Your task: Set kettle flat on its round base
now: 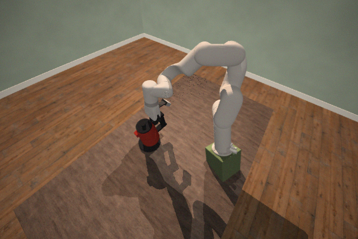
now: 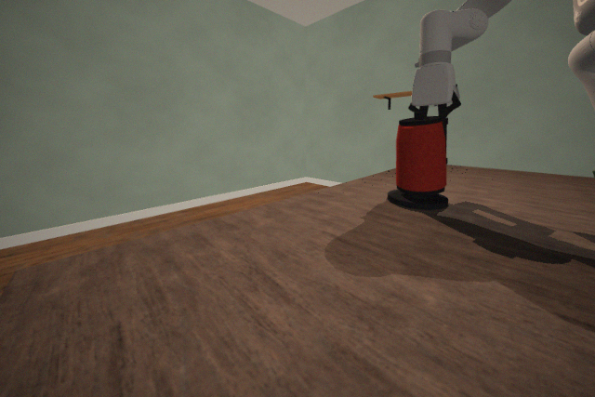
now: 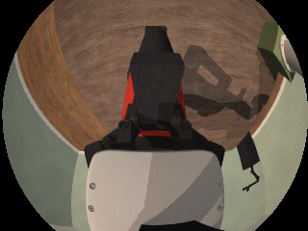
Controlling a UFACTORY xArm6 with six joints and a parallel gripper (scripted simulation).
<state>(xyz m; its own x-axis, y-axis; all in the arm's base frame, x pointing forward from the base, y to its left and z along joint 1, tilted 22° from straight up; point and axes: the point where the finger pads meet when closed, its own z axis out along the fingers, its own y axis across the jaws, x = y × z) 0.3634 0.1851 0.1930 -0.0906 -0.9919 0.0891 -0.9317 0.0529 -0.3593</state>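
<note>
Right now the red kettle is 60 mm below my hand and 30 mm to the left of it. Also, from my hand: round kettle base: 190 mm below, 60 mm to the left, 10 mm ahead.
</note>
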